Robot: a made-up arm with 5 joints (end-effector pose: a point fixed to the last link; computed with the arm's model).
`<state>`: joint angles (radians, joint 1 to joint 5).
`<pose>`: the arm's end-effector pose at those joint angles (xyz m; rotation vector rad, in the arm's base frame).
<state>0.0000 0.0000 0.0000 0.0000 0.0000</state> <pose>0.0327 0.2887 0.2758 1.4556 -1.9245 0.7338</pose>
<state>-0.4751 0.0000 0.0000 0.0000 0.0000</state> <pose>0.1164 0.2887 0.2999 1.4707 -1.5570 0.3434</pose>
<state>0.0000 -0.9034 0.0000 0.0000 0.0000</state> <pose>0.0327 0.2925 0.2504 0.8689 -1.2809 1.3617</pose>
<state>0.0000 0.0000 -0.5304 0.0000 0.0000</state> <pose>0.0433 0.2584 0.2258 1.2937 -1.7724 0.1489</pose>
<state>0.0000 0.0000 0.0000 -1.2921 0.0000</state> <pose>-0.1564 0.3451 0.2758 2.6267 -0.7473 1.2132</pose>
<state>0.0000 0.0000 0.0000 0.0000 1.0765</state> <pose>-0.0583 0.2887 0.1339 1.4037 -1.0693 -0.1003</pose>
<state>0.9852 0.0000 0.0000 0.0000 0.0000</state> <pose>-0.0604 0.2887 0.1274 -1.0597 2.3533 -1.5121</pose>
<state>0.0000 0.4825 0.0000 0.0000 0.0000</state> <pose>0.0327 0.2783 0.2852 1.7286 -2.1996 0.2720</pose>
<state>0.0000 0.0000 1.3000 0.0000 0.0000</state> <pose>-0.0858 0.3453 0.3159 -1.3168 1.5721 -2.0345</pose>
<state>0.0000 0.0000 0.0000 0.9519 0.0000</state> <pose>0.0565 0.1405 0.2758 0.3940 -2.2735 0.2700</pose>
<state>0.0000 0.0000 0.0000 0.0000 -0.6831</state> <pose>-0.0009 0.2887 0.3807 1.2995 -2.4054 1.3609</pose>
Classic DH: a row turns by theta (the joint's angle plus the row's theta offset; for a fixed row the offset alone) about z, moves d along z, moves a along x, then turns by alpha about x. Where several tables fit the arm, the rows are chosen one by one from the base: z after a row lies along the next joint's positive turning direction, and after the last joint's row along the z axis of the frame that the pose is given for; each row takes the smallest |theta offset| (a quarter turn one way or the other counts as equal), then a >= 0, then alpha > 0; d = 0 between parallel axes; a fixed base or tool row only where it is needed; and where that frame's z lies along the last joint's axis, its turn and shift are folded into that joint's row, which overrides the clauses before.
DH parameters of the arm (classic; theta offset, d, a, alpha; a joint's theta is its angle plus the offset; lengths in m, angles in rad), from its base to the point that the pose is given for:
base (fixed): 0 0.1149 0.1244 1.5708
joint 1: 1.5708 -0.2645 0.1443 1.5708
joint 2: -0.4977 -0.2006 -0.0232 -1.823
joint 3: 1.4361 0.0743 0.0047 -2.0514
joint 4: -0.2852 -0.0079 0.0324 -1.5708
joint 5: 0.2066 0.066 -0.1619 2.4007
tool (fixed): -1.2039 -0.0423 0 0

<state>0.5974 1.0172 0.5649 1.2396 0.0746</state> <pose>0.0102 0.1303 0.1335 -0.8291 2.5641 0.7727</pose>
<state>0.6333 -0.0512 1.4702 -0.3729 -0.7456</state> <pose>-0.2501 0.3022 0.0243 -0.3231 0.1250 -1.9974</pose>
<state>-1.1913 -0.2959 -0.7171 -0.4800 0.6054</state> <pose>0.1066 0.3044 0.3116 1.0553 0.0178 -0.8911</pose>
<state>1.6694 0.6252 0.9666 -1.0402 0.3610</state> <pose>0.0568 0.3591 -0.1317 0.1678 0.5722 -2.4748</pose>
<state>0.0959 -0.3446 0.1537 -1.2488 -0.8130</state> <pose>-0.2102 0.3402 0.3312 -2.2339 0.7534 -1.4655</pose>
